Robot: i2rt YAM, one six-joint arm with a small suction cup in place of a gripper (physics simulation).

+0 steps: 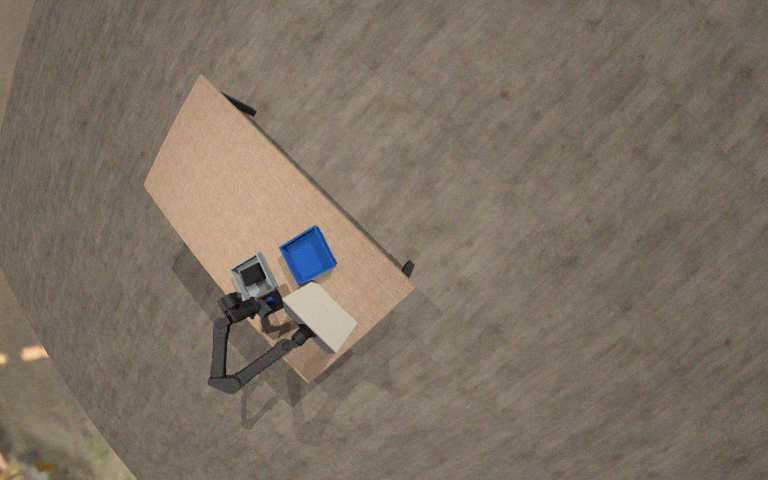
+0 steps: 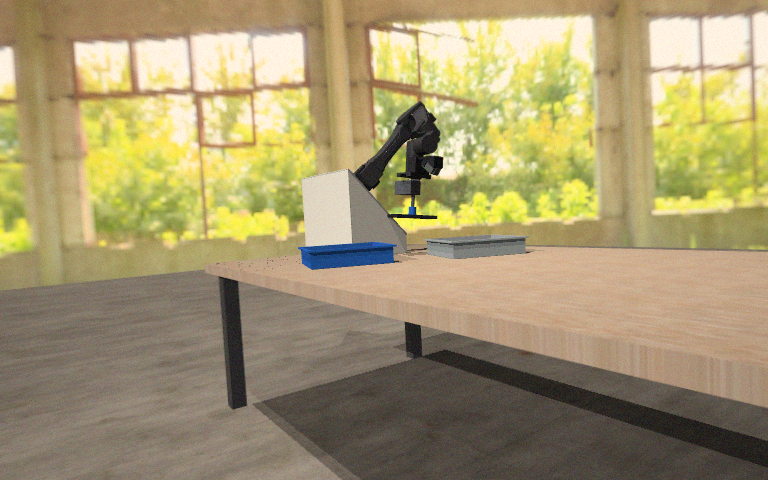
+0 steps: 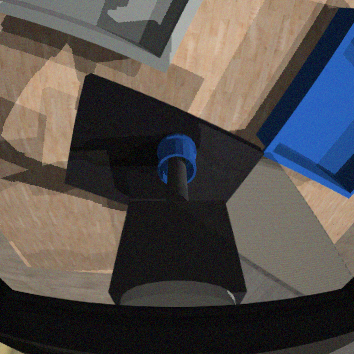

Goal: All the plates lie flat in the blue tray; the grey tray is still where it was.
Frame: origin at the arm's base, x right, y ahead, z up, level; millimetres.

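Where they show: end effector, tool point: [image 1: 272,298] [image 2: 412,217] [image 3: 176,144]; arm's base, origin of the base link: [image 1: 307,329] [image 2: 347,199].
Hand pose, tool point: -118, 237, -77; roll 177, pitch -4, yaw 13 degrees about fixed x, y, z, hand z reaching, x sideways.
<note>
Each offset is from my tool point to the centre of the thing, as dx, dy, dz. Level surfaces: height alone.
My suction gripper [image 1: 270,299] [image 2: 412,211] [image 3: 177,156], with a blue cup, holds a thin black plate @[-12, -19, +4] [image 2: 424,216] [image 3: 120,107] by its top face. The plate is about level, in the air above the table between the grey tray and the pale wedge block. The blue tray @[+272, +50, -95] [image 1: 308,259] [image 2: 348,257] [image 3: 320,112] stands on the table with its inner floor bare. The grey tray @[-106, +178, -95] [image 1: 271,272] [image 2: 481,249] [image 3: 100,43] stands beside it, and a dark plate @[-102, +197, -90] [image 1: 252,273] lies inside. Whether more plates lie under that one is hidden.
A large pale wedge block [image 1: 321,316] [image 2: 327,210] [image 3: 280,215] stands at the arm's base, close to the blue tray's near corner. The wooden table @[dz -120] [image 1: 220,169] [image 2: 566,288] has its end edge beyond the block.
</note>
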